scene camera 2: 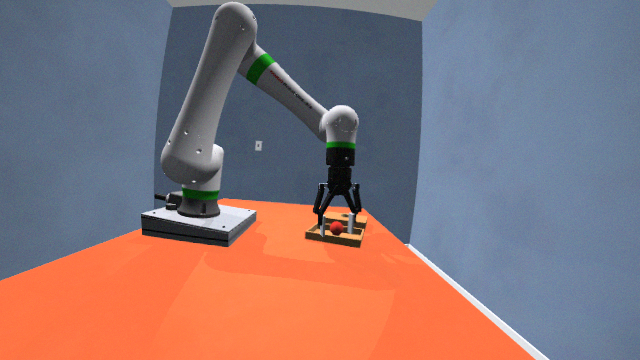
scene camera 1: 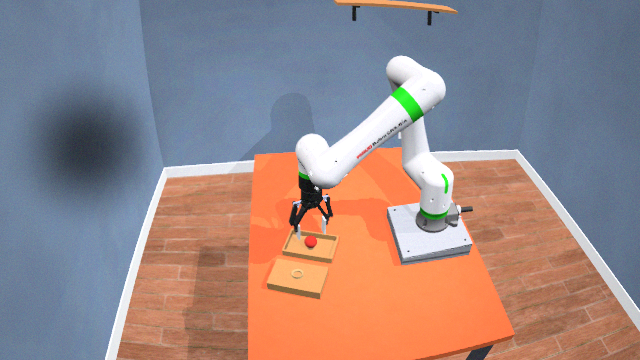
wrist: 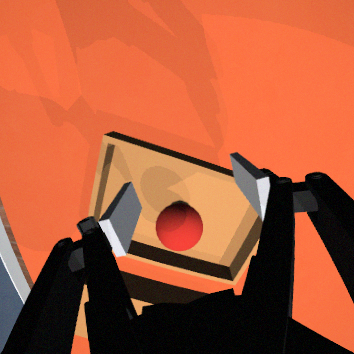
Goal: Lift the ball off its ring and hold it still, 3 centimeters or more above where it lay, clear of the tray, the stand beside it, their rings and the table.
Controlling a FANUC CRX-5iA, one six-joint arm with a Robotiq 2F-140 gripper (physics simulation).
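Places are measured from the arm's base along level axes (x down, y right, z back), in metres.
Where they show: gripper, fingertip midpoint: (scene camera 2: 336, 234) (scene camera 1: 311, 234) (wrist: 183, 181); arm's base, link origin: (scene camera 2: 199, 212) (scene camera 1: 432, 220).
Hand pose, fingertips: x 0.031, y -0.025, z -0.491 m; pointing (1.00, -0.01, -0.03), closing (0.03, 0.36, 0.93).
Note:
Each offset is from my fingertips to the centre of the thing. "spot": to the spot under its first point. Level surfaces: height alone.
The red ball @[dx -0.006, dy -0.046, dz +0.000 m] (scene camera 1: 311, 242) (scene camera 2: 336, 228) (wrist: 179, 226) rests inside the shallow tan tray (scene camera 1: 327, 250) (scene camera 2: 334, 241) (wrist: 215, 195). The ring under it cannot be made out. My gripper (scene camera 1: 311, 234) (scene camera 2: 337, 232) (wrist: 183, 181) points down over the tray and is open, with one light finger pad on each side of the ball. In the wrist view there is a gap between each pad and the ball. The fingertips are low, at about the ball's height in the scene camera 2 view.
The tan stand (scene camera 1: 315, 280) (scene camera 2: 358, 220) is close beside the tray, with a small ring @[spot: dx -0.019, dy -0.231, dz -0.061 m] (scene camera 1: 292, 274) on its top. The tray's raised walls surround the ball and are near the fingers. The robot's grey base plate (scene camera 1: 410, 245) (scene camera 2: 235, 220) is on the orange table @[dx +0.028 m] (scene camera 1: 400, 310) (scene camera 2: 200, 310).

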